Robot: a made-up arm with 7 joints. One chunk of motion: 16 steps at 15 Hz.
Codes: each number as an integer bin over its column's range. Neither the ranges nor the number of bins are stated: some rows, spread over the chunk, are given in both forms.
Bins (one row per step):
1: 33 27 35 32 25 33
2: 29 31 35 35 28 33
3: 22 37 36 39 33 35
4: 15 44 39 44 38 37
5: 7 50 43 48 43 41
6: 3 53 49 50 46 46
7: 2 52 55 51 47 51
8: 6 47 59 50 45 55
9: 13 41 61 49 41 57
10: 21 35 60 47 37 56
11: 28 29 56 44 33 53
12: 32 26 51 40 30 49
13: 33 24 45 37 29 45
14: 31 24 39 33 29 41
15: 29 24 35 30 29 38
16: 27 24 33 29 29 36
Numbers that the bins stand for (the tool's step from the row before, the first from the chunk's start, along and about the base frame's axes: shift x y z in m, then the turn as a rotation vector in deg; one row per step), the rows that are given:
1: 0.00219 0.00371 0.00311 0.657 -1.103 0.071
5: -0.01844 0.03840 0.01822 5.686 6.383 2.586
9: -0.01368 0.02483 0.05222 6.000 5.551 7.614
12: 0.00140 0.00221 0.03333 3.171 0.976 5.100
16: -0.00257 -0.00081 -0.00067 -0.286 0.560 1.014
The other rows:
2: -0.00098 0.00975 0.00311 1.600 0.144 0.071
3: -0.00654 0.01879 0.00500 2.857 2.224 0.700
4: -0.01210 0.02935 0.01067 4.429 4.303 1.329
6: -0.02162 0.04292 0.02956 6.314 7.630 4.157
7: -0.02241 0.04141 0.04089 6.629 8.046 5.729
8: -0.01924 0.03387 0.04844 6.314 7.214 6.986
10: -0.00733 0.01578 0.05033 5.371 3.887 7.300
11: -0.00178 0.00673 0.04278 4.429 2.224 6.357
13: 0.00219 -0.00081 0.02200 2.229 0.560 3.843
14: 0.00060 -0.00081 0.01067 0.971 0.560 2.586
15: -0.00098 -0.00081 0.00311 0.029 0.560 1.643

